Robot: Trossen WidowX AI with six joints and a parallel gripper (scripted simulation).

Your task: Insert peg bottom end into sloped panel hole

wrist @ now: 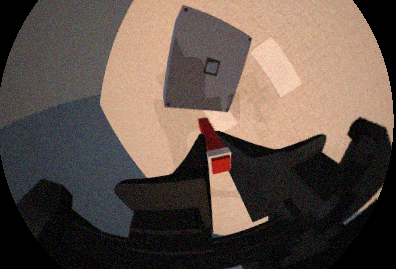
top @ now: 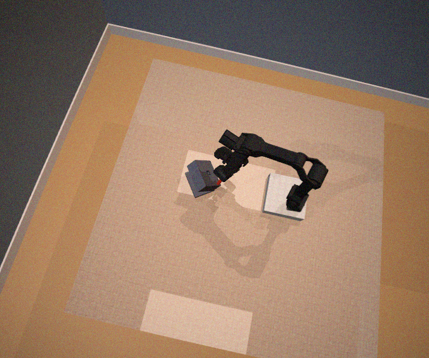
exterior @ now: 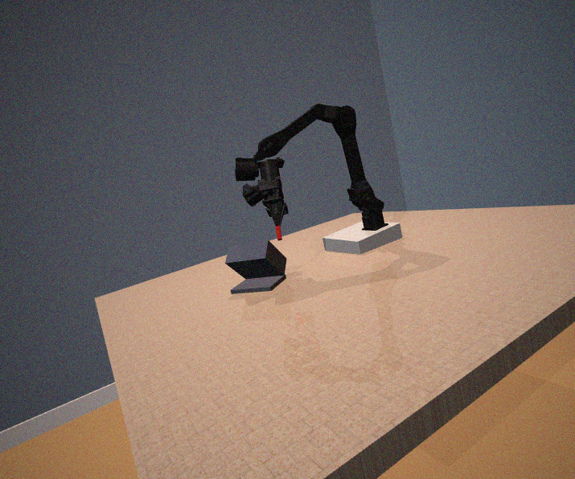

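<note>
Right now my gripper tip is 8 cm short of the sloped panel, 8 cm above it and 2 cm to the left of it. Also, from my gripper tip: red peg: 1 cm to the right, 1 cm behind, 1 cm above.
</note>
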